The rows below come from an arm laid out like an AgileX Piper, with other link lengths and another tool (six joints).
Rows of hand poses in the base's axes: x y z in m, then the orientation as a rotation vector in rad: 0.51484, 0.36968, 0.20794, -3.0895, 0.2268, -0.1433; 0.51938, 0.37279, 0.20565, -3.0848, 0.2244, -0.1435; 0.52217, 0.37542, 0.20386, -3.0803, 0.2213, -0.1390; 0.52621, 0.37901, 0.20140, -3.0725, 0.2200, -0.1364; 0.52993, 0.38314, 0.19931, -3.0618, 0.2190, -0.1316; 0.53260, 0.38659, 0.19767, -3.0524, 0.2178, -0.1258; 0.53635, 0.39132, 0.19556, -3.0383, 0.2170, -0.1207; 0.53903, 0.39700, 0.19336, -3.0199, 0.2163, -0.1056; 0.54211, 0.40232, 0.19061, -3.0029, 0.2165, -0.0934; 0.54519, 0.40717, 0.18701, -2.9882, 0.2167, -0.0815; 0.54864, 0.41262, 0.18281, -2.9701, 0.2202, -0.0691; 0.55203, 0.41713, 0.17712, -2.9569, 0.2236, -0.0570
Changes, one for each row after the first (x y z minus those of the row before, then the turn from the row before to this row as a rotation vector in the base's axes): 0.00454, 0.00311, -0.00229, 0.0047, -0.0007, 0.0015; 0.00279, 0.00263, -0.00179, 0.0050, 0.0024, 0.0021; 0.00404, 0.00359, -0.00246, 0.0080, 0.0009, 0.0009; 0.00372, 0.00413, -0.00209, 0.0111, 0.0020, 0.0007; 0.00267, 0.00345, -0.00164, 0.0099, 0.0028, 0.0009; 0.00375, 0.00473, -0.00211, 0.0145, 0.0019, 0.0006; 0.00268, 0.00568, -0.00220, 0.0196, 0.0081, 0.0008; 0.00308, 0.00532, -0.00275, 0.0179, 0.0065, 0.0001; 0.00308, 0.00485, -0.00360, 0.0155, 0.0066, 0.0001; 0.00345, 0.00545, -0.00420, 0.0187, 0.0068, -0.0021; 0.00339, 0.00451, -0.00569, 0.0138, 0.0071, -0.0020
